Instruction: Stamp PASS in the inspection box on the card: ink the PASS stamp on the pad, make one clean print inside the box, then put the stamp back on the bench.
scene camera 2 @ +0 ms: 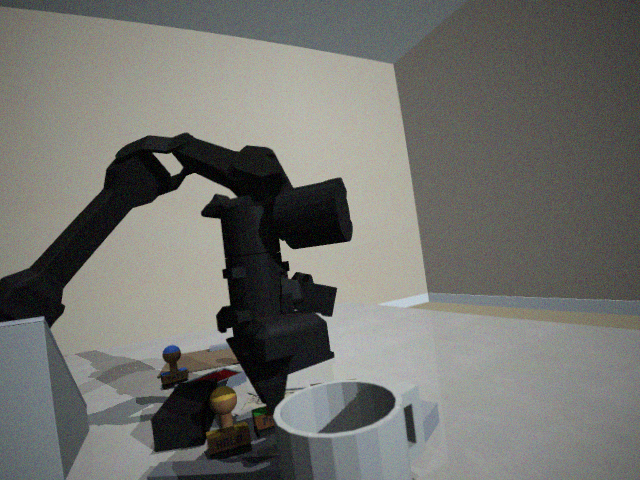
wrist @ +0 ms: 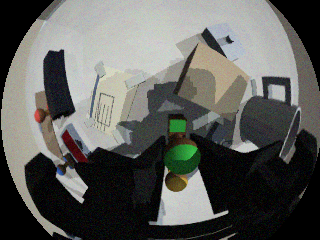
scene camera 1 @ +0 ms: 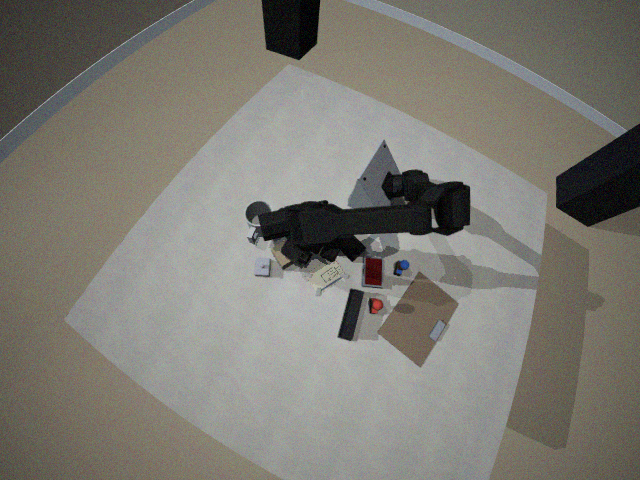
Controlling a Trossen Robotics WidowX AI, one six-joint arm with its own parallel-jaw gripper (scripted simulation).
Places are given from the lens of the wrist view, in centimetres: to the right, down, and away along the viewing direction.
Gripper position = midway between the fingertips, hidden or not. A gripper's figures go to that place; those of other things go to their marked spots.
gripper [wrist: 177, 138]: 2, 2, 10
green-knobbed stamp [wrist: 181, 155]: 1, 2, 6
tan box [wrist: 209, 79]: 4, -3, 7
